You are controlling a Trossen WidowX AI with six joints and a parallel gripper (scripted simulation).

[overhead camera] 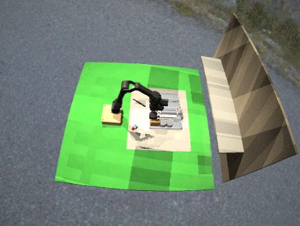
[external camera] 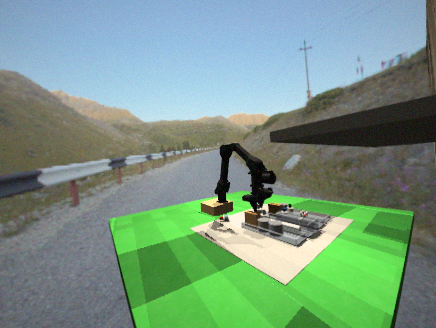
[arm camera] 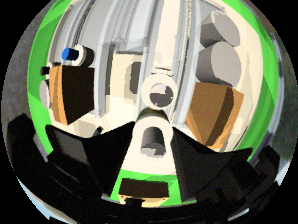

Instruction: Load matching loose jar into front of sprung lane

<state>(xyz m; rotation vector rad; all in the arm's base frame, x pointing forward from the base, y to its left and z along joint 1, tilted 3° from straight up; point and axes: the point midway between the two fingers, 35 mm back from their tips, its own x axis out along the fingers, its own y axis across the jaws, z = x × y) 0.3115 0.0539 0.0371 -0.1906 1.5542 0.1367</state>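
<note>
Now: gripper tip 150 mm short of the grey lane rack, 50 mm to the right of it and 40 mm above it. The rest, counted from my gripper tip: thin black rod (140 mm behind, 110 mm to the left, 50 mm below); then tan wall panel (610 mm ahead, 340 mm above, 110 mm to the left).
</note>
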